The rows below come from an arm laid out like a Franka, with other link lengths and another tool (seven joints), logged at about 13 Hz.
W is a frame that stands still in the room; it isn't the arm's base.
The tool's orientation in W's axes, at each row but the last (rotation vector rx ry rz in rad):
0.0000, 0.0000, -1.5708
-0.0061, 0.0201, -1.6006
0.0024, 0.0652, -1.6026
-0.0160, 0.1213, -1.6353
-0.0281, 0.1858, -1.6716
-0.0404, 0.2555, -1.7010
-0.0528, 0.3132, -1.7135
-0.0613, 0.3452, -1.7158
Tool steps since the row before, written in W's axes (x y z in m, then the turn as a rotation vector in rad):
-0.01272, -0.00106, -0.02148, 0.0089, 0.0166, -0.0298
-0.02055, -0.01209, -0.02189, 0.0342, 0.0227, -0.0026
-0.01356, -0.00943, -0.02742, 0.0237, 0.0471, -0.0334
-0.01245, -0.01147, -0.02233, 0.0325, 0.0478, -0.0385
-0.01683, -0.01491, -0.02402, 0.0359, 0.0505, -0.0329
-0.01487, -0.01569, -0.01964, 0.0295, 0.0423, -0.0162
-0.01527, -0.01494, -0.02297, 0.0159, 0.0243, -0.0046
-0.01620, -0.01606, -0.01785, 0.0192, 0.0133, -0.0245
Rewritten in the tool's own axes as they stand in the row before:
0.00106, -0.01272, -0.02148, -0.0166, 0.0089, -0.0298
0.01289, -0.01981, -0.02211, -0.0237, 0.0335, -0.0022
0.01102, -0.01214, -0.02749, -0.0464, 0.0235, -0.0345
0.01369, -0.00967, -0.02245, -0.0474, 0.0327, -0.0388
0.01881, -0.01180, -0.02427, -0.0509, 0.0350, -0.0332
0.01997, -0.00876, -0.01943, -0.0440, 0.0266, -0.0168
0.02043, -0.00727, -0.02267, -0.0257, 0.0132, -0.0054
0.02123, -0.00866, -0.01770, -0.0126, 0.0230, -0.0214

